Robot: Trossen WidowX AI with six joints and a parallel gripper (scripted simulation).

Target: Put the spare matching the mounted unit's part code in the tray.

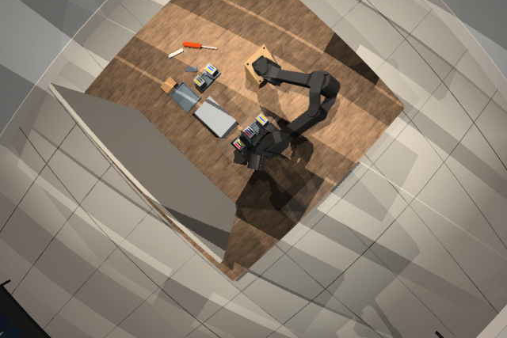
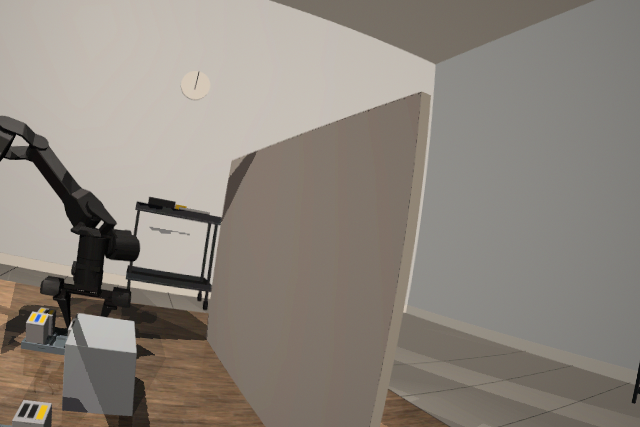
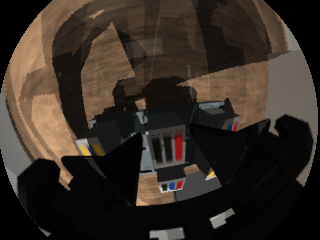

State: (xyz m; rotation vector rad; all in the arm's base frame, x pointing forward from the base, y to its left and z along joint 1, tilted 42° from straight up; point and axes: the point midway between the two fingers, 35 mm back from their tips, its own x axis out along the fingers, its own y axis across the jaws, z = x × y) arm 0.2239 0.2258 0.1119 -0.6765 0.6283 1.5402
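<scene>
Right now the spare is 20 mm above my gripper tip. Also, from my gripper tip: tall grey panel 310 mm ahead, 200 mm to the right, 200 mm above; then blue-grey tray 110 mm ahead, 420 mm to the right, 20 mm below; then grey box 60 mm ahead, 210 mm to the right, 30 mm above.
</scene>
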